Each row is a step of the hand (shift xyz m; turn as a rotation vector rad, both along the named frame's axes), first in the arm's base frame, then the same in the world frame.
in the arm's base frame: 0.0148 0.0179 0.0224 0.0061 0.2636 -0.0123
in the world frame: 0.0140 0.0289 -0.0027 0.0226 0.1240 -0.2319
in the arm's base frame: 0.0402 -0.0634 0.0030 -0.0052 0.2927 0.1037
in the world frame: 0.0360 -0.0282 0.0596 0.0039 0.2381 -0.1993
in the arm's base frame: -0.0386 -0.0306 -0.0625 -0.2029 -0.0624 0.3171
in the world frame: -0.0353 -0.0708 -0.0088 -0.2306 0.2331 0.1953
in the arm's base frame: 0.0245 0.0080 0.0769 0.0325 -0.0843 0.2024
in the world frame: 0.0188 0.0711 0.0342 0.0114 0.1322 0.1775
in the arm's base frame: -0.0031 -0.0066 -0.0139 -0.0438 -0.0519 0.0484
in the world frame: -0.0024 -0.0154 -0.0016 -0.0505 0.0135 0.0650
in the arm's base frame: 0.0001 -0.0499 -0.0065 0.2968 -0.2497 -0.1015
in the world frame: -0.0023 -0.0310 0.0396 0.2886 -0.2033 0.1900
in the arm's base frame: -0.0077 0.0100 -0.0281 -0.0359 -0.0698 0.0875
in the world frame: -0.0049 -0.0193 -0.0235 -0.0467 0.0383 0.1008
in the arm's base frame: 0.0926 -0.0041 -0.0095 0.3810 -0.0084 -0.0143
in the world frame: 0.0927 -0.0067 0.0071 0.3798 -0.0021 0.0346
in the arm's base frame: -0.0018 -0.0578 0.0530 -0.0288 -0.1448 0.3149
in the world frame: -0.0094 0.0160 0.0762 -0.0620 0.1958 0.2807
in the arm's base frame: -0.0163 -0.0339 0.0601 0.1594 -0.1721 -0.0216
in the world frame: -0.0230 0.0338 0.0580 0.1502 -0.1002 0.1513
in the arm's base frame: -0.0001 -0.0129 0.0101 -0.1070 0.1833 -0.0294
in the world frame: -0.0017 0.0021 0.0162 -0.0934 0.0641 -0.1819
